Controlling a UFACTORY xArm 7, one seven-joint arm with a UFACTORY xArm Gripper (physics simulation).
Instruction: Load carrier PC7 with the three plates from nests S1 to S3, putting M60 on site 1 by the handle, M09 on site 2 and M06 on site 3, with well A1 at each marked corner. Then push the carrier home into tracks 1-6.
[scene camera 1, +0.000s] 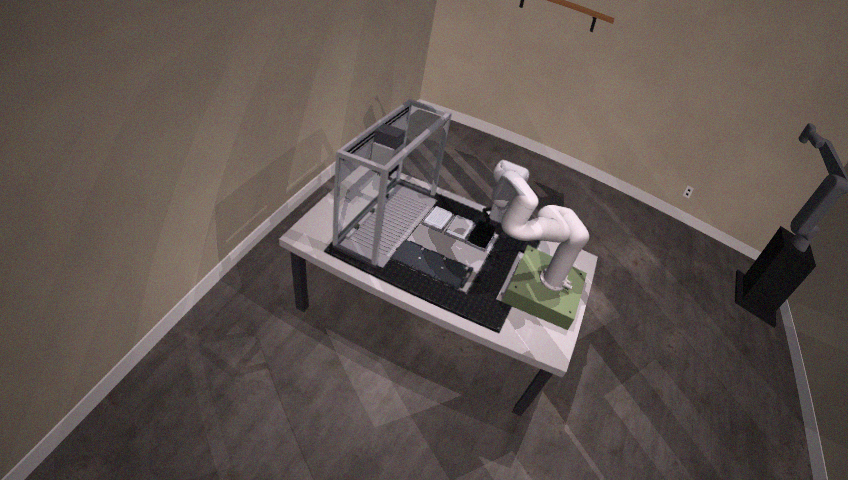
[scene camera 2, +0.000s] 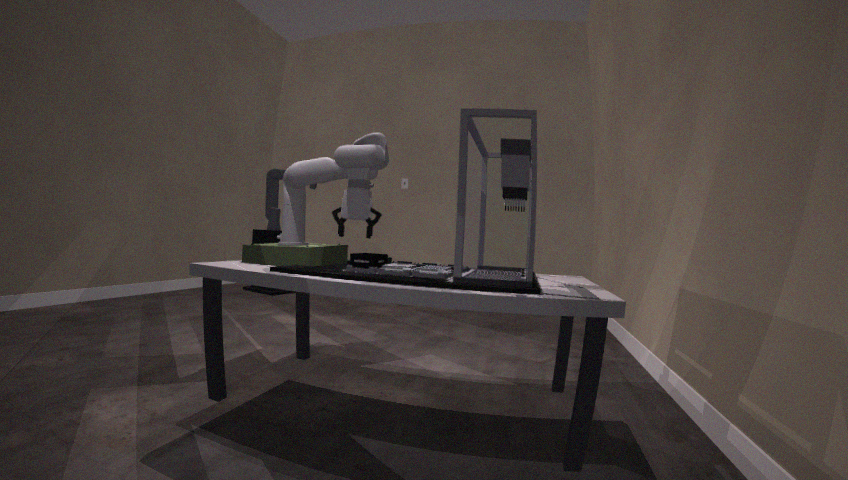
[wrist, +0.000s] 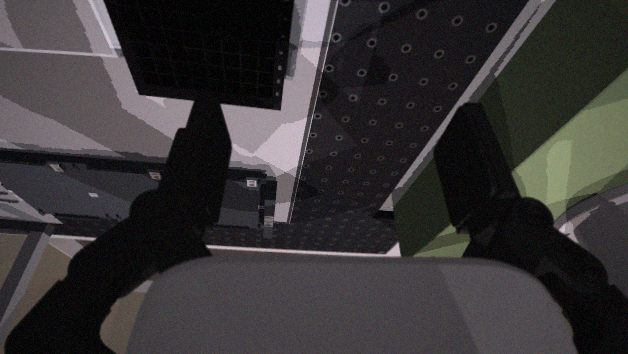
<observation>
The gripper (scene camera 2: 354, 237) is open, with nothing in its grasp. Also in view: a black plate (wrist: 241, 59). A plate carrier (scene camera 1: 433, 264) rests on a perforated baseplate (scene camera 1: 480, 303). Further things: a metal frame tower (scene camera 2: 465, 112).
The plate carrier shows as well in the wrist view (wrist: 79, 188). The gripper shows as well in the wrist view (wrist: 337, 123). The metal frame tower also shows in scene camera 1 (scene camera 1: 342, 153) and in the wrist view (wrist: 29, 256).
</observation>
